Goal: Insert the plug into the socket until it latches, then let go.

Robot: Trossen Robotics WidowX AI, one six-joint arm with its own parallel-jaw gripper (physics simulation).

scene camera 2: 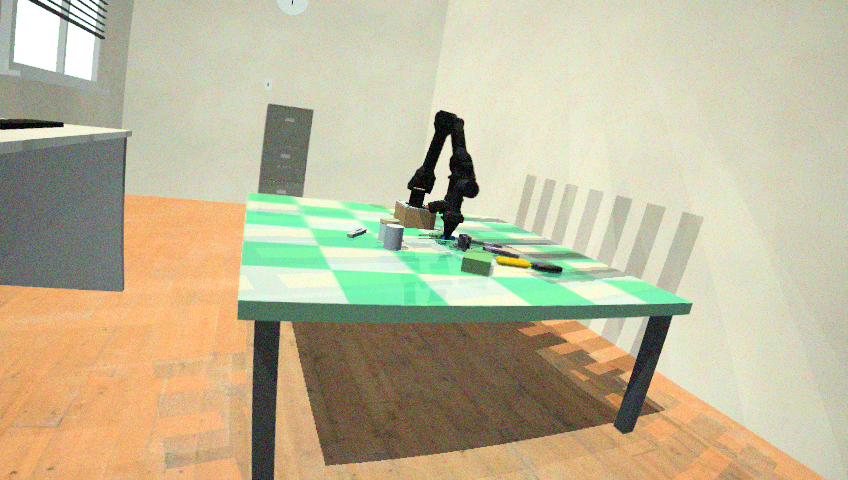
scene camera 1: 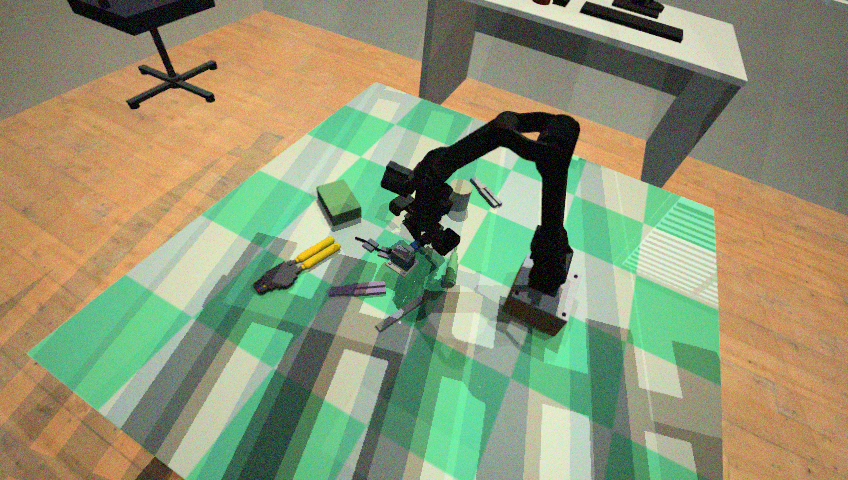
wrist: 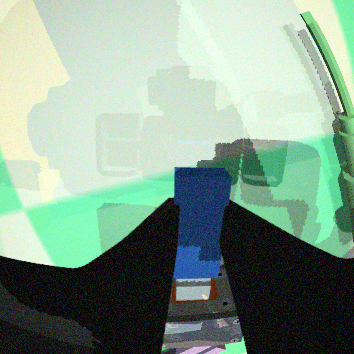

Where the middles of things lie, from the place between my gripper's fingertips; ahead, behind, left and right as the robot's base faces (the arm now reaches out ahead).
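Labels:
Blue plug [wrist: 201, 192]: my gripper 1 cm below it, 1 cm to the right of it. By their middles, blue plug nearest to my gripper of the things named here. Counted from my hand: green block [scene camera 1: 340, 204], 26 cm ahead, 2 cm to the right; green screwdriver [wrist: 312, 26], 1 cm below, 10 cm behind; yellow-handled pliers [scene camera 1: 283, 275], 19 cm to the left, 23 cm ahead, 1 cm below.

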